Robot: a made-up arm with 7 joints. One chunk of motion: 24 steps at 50 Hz.
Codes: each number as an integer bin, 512 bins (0 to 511) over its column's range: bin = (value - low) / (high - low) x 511, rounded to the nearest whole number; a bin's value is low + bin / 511 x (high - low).
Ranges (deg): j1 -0.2..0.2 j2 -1..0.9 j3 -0.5..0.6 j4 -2.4..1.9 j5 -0.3..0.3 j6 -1.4..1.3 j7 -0.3..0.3
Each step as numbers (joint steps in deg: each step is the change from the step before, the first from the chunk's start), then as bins.
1 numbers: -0.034 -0.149 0.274 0.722 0.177 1.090 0.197
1 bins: 212 229 360 371 406 471 423
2 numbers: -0.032 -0.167 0.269 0.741 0.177 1.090 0.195
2 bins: 215 224 357 373 406 471 422
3 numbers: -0.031 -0.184 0.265 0.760 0.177 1.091 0.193
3 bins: 216 219 355 376 406 471 420
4 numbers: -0.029 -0.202 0.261 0.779 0.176 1.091 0.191
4 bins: 218 215 354 378 405 471 418
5 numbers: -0.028 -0.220 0.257 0.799 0.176 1.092 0.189
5 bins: 220 210 352 380 405 472 416
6 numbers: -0.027 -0.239 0.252 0.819 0.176 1.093 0.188
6 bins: 221 205 349 383 405 472 416
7 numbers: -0.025 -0.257 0.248 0.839 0.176 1.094 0.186
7 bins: 224 200 347 385 405 472 414
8 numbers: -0.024 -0.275 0.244 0.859 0.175 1.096 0.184
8 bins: 225 195 346 387 405 472 412
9 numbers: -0.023 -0.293 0.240 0.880 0.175 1.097 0.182
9 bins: 226 190 344 390 405 473 411
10 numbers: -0.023 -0.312 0.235 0.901 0.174 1.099 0.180
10 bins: 226 185 341 392 404 473 409
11 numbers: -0.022 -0.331 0.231 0.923 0.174 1.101 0.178
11 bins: 227 180 340 395 404 473 407
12 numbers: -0.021 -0.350 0.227 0.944 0.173 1.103 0.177
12 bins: 229 175 338 397 403 474 406
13 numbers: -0.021 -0.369 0.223 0.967 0.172 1.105 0.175
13 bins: 229 170 336 400 402 474 405
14 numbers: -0.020 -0.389 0.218 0.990 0.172 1.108 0.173
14 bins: 230 164 334 403 402 475 403
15 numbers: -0.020 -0.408 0.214 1.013 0.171 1.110 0.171
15 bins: 230 159 332 406 401 475 401
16 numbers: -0.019 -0.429 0.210 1.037 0.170 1.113 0.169
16 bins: 231 154 330 408 400 476 399
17 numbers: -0.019 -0.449 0.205 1.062 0.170 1.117 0.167
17 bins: 231 148 328 411 400 476 398
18 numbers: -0.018 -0.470 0.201 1.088 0.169 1.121 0.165
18 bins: 233 143 326 415 399 477 396
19 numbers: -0.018 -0.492 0.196 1.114 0.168 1.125 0.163
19 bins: 233 137 323 418 399 478 394
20 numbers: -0.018 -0.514 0.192 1.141 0.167 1.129 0.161
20 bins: 233 131 321 421 398 479 393
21 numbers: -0.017 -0.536 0.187 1.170 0.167 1.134 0.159
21 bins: 234 125 319 424 398 480 391
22 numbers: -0.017 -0.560 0.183 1.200 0.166 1.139 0.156
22 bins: 234 118 317 428 397 481 388
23 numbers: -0.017 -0.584 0.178 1.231 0.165 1.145 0.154
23 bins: 234 112 315 431 396 482 387
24 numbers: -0.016 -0.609 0.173 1.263 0.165 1.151 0.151
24 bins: 235 105 313 435 396 483 384
